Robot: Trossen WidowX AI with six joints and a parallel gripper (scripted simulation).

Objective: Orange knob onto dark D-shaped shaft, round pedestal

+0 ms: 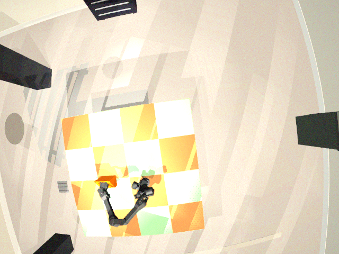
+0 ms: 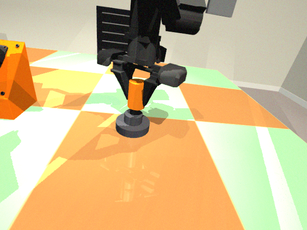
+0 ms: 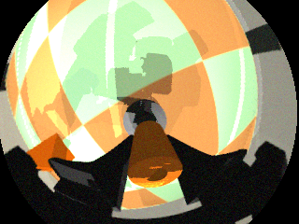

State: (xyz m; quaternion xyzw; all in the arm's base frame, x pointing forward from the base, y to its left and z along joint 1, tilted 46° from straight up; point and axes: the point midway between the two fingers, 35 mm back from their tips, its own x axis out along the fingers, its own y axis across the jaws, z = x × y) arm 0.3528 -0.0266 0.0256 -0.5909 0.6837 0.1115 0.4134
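Right now the pedestal is 40 mm below my gripper tip. The rest, counted from my gripper tip: knob: 20 mm above.
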